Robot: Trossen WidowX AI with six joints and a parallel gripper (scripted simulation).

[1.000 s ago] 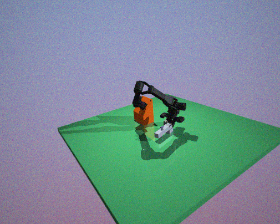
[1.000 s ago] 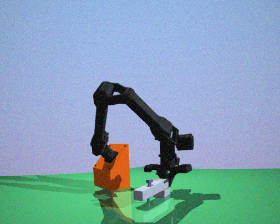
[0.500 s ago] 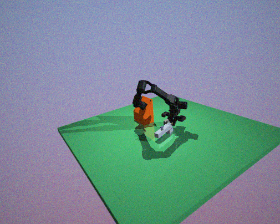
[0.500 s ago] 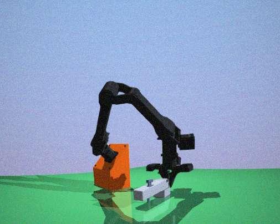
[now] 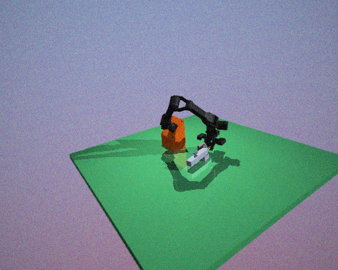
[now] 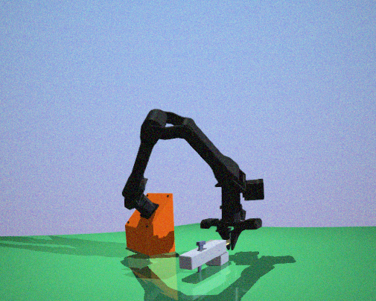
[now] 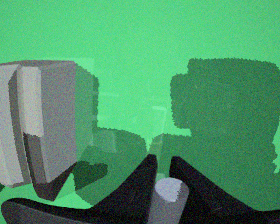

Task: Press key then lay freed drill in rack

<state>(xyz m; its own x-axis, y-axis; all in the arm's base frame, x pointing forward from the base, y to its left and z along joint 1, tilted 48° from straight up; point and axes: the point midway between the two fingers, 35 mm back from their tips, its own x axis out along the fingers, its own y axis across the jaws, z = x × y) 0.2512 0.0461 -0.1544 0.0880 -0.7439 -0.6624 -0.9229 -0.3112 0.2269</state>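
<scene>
Right now the drill is 20 mm ahead of my gripper tip, 50 mm to the right of it and 30 mm above it. Round my gripper tip: pale grey block 60 mm ahead, 140 mm to the right, 20 mm above; then slim blue-grey key 70 mm ahead, 170 mm to the right, 30 mm above.
</scene>
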